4 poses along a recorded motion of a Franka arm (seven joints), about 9.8 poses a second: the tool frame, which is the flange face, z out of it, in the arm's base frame.
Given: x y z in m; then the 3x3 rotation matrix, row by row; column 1 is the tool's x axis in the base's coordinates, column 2 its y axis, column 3 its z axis. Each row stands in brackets.
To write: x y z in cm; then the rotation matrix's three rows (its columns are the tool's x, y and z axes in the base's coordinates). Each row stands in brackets. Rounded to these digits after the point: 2 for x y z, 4 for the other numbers.
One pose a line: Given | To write
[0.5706 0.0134 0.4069], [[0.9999 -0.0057 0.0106], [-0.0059 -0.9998 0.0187], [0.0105 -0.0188 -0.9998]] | [57.06 1.34 40.69], [[0.9999 -0.0057 0.0106], [-0.0059 -0.9998 0.0187], [0.0105 -0.0188 -0.9998]]
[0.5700 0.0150 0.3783], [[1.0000 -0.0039 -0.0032], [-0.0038 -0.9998 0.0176], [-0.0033 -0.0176 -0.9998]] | [57.00 1.50 37.83], [[1.0000 -0.0039 -0.0032], [-0.0038 -0.9998 0.0176], [-0.0033 -0.0176 -0.9998]]
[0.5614 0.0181 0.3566], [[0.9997 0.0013 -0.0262], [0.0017 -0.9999 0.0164], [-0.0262 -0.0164 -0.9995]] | [56.14 1.81 35.66], [[0.9997 0.0013 -0.0262], [0.0017 -0.9999 0.0164], [-0.0262 -0.0164 -0.9995]]
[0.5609 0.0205 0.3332], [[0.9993 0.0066 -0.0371], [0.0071 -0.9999 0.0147], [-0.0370 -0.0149 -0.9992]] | [56.09 2.05 33.32], [[0.9993 0.0066 -0.0371], [0.0071 -0.9999 0.0147], [-0.0370 -0.0149 -0.9992]]
